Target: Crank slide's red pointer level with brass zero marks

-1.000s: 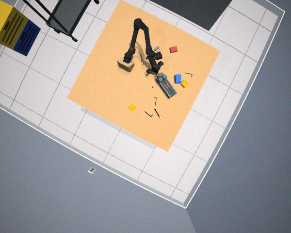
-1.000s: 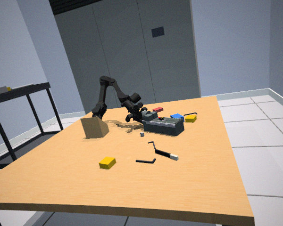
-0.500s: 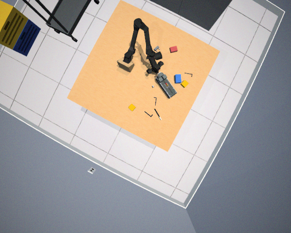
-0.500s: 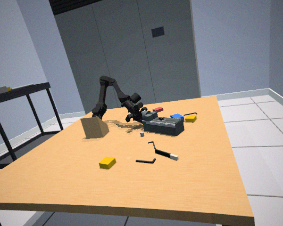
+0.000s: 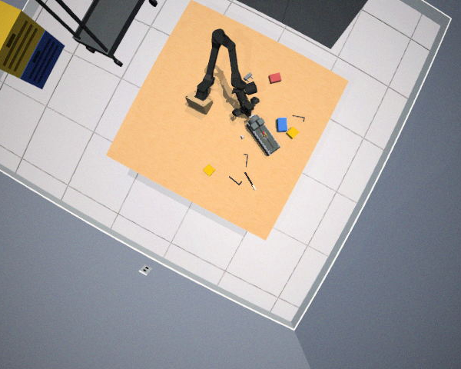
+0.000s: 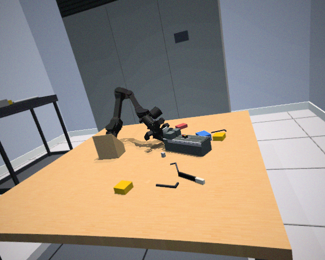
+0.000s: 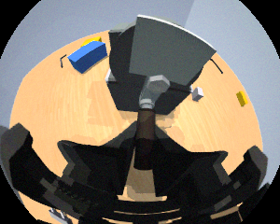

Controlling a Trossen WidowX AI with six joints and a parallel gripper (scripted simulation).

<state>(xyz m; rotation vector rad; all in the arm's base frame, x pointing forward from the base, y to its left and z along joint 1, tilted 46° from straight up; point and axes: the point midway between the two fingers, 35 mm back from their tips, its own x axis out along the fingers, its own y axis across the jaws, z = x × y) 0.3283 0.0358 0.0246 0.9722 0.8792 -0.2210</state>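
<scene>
The dark crank handle is 2 cm behind my gripper tip, 1 cm to the left of it and 2 cm above it. From my gripper tip the other things lie so: small grey cube: 1 cm ahead, 14 cm to the right, 2 cm below; then blue block: 22 cm ahead, 5 cm to the left, 2 cm below; then red pointer: 12 cm ahead, 8 cm to the right, 5 cm above.
</scene>
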